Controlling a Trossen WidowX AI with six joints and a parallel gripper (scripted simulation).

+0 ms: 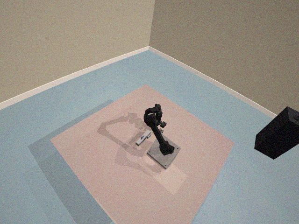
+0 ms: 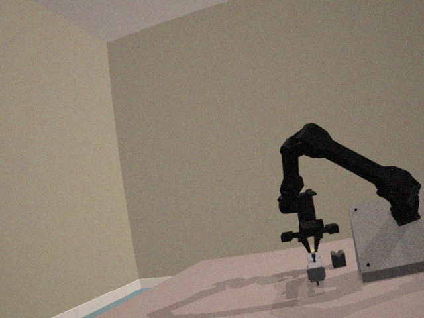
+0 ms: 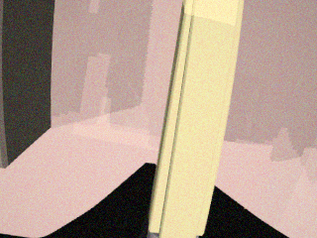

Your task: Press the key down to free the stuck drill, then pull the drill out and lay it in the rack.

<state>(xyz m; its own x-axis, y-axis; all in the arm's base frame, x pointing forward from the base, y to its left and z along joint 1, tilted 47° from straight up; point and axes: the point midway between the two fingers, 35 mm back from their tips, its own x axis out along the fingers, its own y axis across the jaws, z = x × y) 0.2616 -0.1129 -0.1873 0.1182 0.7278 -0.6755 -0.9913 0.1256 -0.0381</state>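
Right now my gripper tip is 40 mm to the right of the drill and 30 mm below it. The rest, counted from my gripper tip: rack (70 mm behind, 40 mm to the left, 10 mm below); then blue key (230 mm to the left, 30 mm above, 10 mm ahead); then grey holder block (200 mm to the left, 10 mm ahead, 10 mm above).
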